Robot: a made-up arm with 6 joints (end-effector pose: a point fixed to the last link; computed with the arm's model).
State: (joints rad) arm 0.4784 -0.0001 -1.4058 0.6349 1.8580 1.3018
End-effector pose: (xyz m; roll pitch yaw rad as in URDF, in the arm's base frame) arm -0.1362 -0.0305 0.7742 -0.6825 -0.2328 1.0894
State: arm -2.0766 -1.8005 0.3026 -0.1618 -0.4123 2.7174
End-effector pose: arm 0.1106 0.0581 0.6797 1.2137 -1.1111 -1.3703
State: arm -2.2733 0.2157 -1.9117 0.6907 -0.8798 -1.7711
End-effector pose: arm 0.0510 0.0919 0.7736 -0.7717 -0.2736 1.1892
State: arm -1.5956 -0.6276 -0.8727 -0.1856 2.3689 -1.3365
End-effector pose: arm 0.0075 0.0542 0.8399 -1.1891 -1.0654 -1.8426
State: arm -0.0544 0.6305 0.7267 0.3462 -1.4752 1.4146
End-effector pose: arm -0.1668 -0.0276 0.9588 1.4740 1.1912 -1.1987
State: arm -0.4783 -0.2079 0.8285 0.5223 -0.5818 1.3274
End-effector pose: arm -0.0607 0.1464 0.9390 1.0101 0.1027 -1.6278
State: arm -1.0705 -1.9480 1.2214 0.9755 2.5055 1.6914
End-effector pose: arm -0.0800 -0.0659 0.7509 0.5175 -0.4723 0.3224
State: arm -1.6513 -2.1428 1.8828 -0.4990 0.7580 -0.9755
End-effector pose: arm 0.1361 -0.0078 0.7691 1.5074 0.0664 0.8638
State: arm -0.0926 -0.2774 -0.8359 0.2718 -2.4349 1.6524
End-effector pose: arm 0.0832 0.0343 0.9025 0.6923 0.4871 3.1193
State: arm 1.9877 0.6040 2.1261 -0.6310 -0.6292 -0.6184
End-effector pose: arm -0.2169 -0.0225 0.6851 -2.1606 0.0237 2.2037
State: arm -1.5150 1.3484 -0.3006 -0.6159 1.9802 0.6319
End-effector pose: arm -0.0948 0.0908 0.8381 -0.2899 0.1399 -0.7055
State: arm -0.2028 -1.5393 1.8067 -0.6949 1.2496 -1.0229
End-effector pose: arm 0.1099 0.0511 0.6913 2.3279 -0.3091 0.8833
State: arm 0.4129 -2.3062 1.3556 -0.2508 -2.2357 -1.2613
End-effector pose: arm -0.0474 -0.0320 0.5704 2.8901 0.4016 -2.6252
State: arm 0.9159 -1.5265 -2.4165 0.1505 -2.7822 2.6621
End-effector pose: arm 0.0300 0.1658 0.6907 0.8616 0.3527 -1.7939
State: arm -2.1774 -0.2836 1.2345 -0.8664 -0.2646 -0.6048
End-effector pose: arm -0.1350 0.1351 0.6539 2.1562 0.2318 -2.7855
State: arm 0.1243 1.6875 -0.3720 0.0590 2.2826 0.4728
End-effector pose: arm -0.0858 -0.0854 0.7625 2.4060 1.2434 1.0087
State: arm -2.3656 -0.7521 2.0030 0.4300 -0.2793 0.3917
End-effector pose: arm -0.1098 0.2163 0.7459 2.0633 -1.0348 -2.6444
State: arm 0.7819 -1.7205 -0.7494 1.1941 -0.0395 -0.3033
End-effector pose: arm -0.0776 0.1774 0.7571 -0.9166 -0.1139 1.1912
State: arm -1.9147 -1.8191 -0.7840 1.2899 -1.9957 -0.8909
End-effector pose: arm 0.0649 -0.1134 0.8486 0.7758 -0.9929 -0.1818
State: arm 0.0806 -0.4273 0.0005 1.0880 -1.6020 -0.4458
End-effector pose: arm 0.1397 0.0514 0.7679 -2.3116 -0.4374 -0.6191
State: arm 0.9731 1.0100 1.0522 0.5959 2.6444 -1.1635
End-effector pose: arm -0.0391 -0.0295 0.7651 0.5478 0.4593 0.6297
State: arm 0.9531 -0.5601 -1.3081 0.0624 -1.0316 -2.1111
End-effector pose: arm 0.0442 0.1213 0.7547 2.8524 0.5519 0.2662
